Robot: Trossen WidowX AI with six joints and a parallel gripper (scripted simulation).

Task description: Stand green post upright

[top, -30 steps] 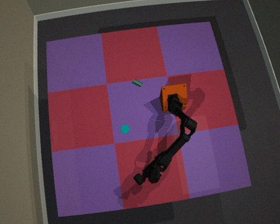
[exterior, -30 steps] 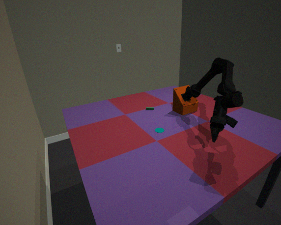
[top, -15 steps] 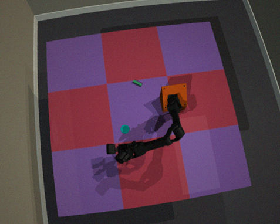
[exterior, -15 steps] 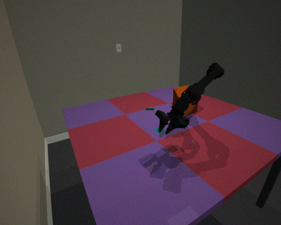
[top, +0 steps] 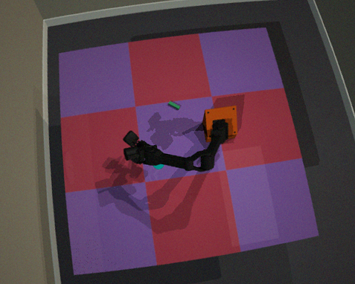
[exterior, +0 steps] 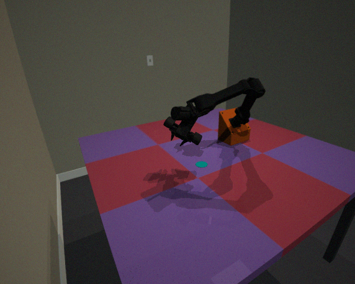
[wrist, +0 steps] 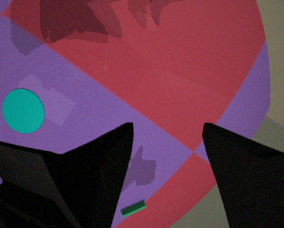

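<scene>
Now: gripper tip 230 mm past the green post, 230 mm to the left of it and 100 mm above it. The rest, counted from my gripper tip: cyan circle: 100 mm behind, 80 mm to the left, 110 mm below.
</scene>
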